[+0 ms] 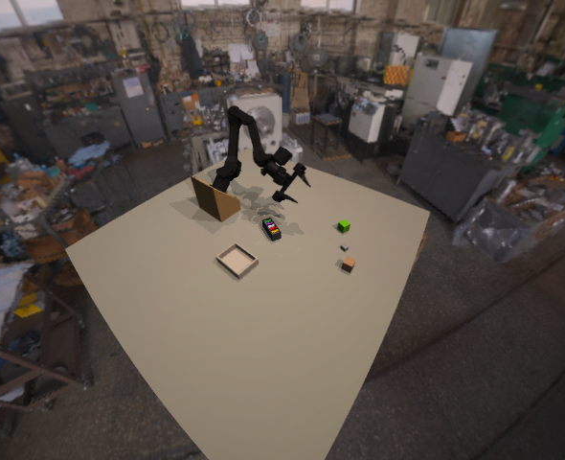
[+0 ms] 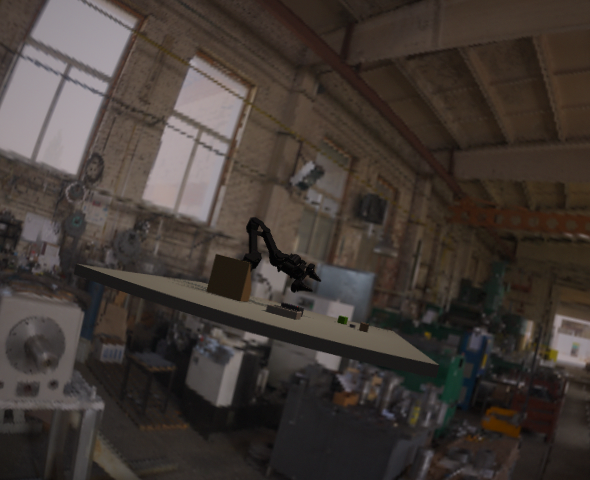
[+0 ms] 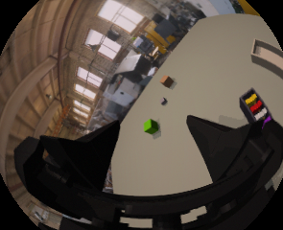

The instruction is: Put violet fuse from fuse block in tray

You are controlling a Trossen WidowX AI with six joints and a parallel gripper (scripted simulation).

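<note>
My gripper tip is 100 mm past the violet fuse, 110 mm to the left of it and 130 mm above it. From my gripper tip the other things lie so: grey piece: 220 mm ahead, 20 mm to the right, 150 mm below; then green cube: 170 mm ahead, 80 mm to the left, 140 mm below; then brown cube: 280 mm ahead, 110 mm to the right, 140 mm below.
</note>
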